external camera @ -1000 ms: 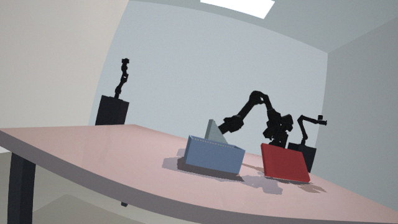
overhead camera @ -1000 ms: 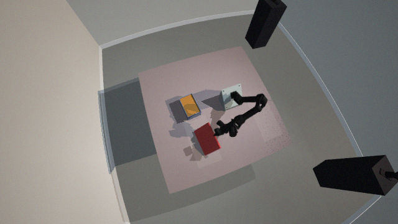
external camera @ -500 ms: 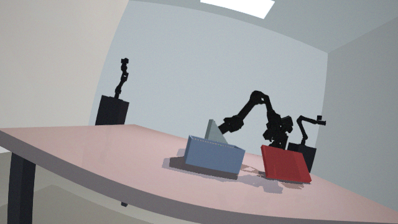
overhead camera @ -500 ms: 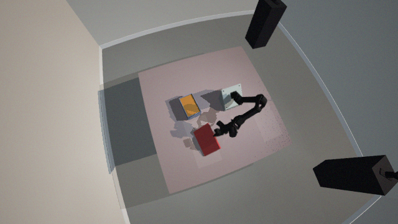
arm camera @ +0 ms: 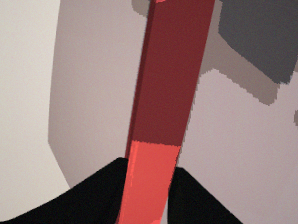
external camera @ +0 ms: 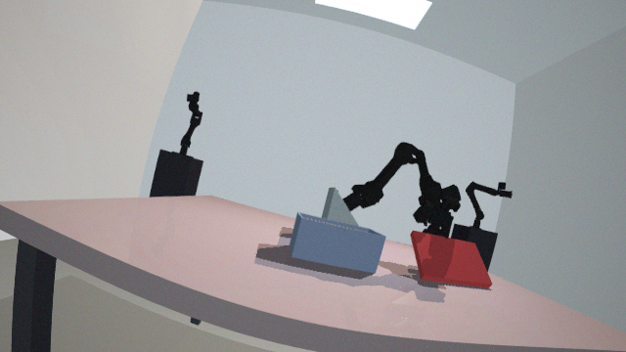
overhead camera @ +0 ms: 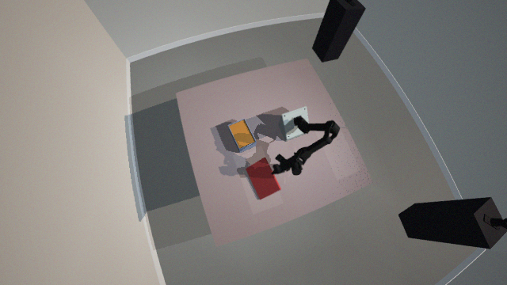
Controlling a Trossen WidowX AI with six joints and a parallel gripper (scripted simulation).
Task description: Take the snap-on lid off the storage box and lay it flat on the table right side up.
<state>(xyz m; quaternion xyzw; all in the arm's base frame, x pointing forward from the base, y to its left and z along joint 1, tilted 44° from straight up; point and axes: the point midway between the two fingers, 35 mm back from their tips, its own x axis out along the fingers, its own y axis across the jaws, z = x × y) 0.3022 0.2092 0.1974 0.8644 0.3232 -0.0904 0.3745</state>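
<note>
My gripper tip is now 7 cm short of the lid and 4 cm above it. Round my gripper tip: blue storage box: 9 cm ahead, 35 cm to the right, 6 cm below.
</note>
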